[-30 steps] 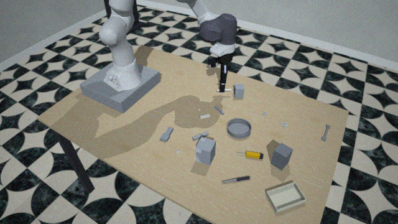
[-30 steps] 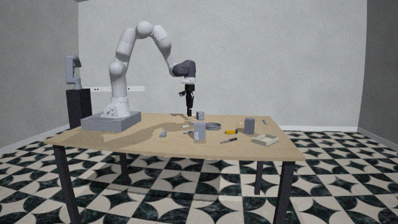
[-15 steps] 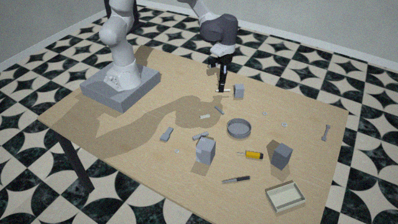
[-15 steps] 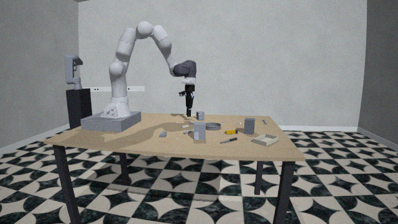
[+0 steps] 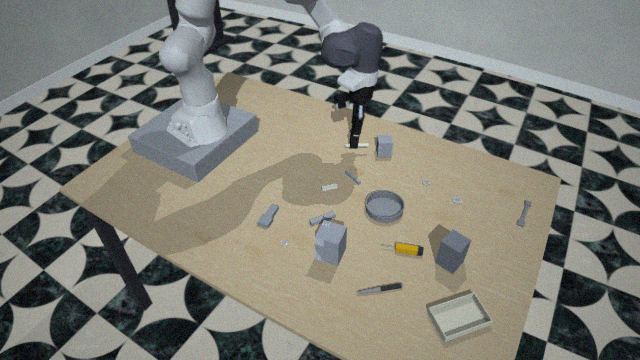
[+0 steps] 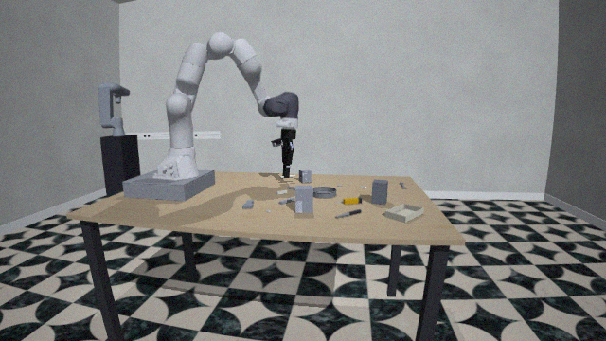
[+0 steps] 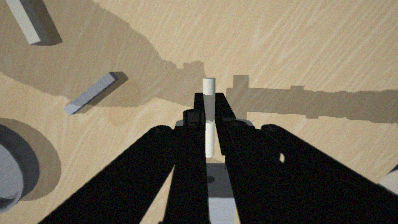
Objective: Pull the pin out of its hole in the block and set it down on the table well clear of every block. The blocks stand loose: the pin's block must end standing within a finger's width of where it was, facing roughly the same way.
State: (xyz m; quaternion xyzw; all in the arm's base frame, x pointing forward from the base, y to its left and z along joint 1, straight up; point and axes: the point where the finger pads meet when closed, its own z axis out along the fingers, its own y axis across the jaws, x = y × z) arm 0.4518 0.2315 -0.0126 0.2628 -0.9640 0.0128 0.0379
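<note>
My gripper is now 90 mm short of the small grey block, 50 mm to the right of it and 30 mm above it. From my hand the other things lie so: round grey dish: 200 mm ahead, 190 mm to the right, 50 mm below; short grey bar: 120 mm to the right, 60 mm below, 60 mm ahead; cream pin: 30 mm below, 10 mm ahead.
</note>
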